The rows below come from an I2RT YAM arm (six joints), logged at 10 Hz.
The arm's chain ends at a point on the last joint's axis. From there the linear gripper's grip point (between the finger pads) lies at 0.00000 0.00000 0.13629 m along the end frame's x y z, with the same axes.
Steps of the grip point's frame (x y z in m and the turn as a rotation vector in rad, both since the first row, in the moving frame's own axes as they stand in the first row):
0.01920, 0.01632, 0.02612, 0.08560, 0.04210, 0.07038
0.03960, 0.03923, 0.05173, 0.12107, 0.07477, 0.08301
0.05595, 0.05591, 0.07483, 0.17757, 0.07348, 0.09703
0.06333, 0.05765, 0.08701, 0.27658, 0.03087, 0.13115
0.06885, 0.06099, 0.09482, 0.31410, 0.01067, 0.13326
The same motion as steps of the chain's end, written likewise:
0.01307, 0.02776, 0.02674, 0.08560, 0.04210, 0.07038
0.02877, 0.05523, 0.05311, 0.12107, 0.07477, 0.08301
0.04484, 0.07944, 0.07734, 0.17757, 0.07348, 0.09703
0.05674, 0.09448, 0.09225, 0.27658, 0.03087, 0.13115
0.06460, 0.10288, 0.10149, 0.31410, 0.01067, 0.13326

